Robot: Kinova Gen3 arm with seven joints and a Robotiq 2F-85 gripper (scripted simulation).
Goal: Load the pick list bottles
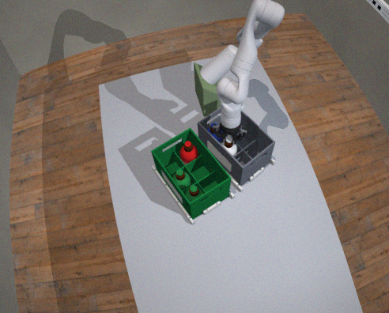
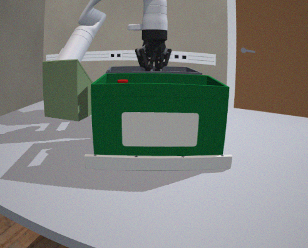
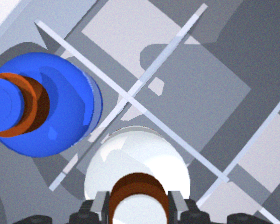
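My hand is 70 mm above the white-label bottle. The rest, counted from my hand: grey crate: 20 mm behind, 40 mm to the left, 70 mm below; blue-label bottle: 80 mm behind, 50 mm to the right, 70 mm below; red-label bottle: 10 mm behind, 160 mm to the right, 70 mm below.
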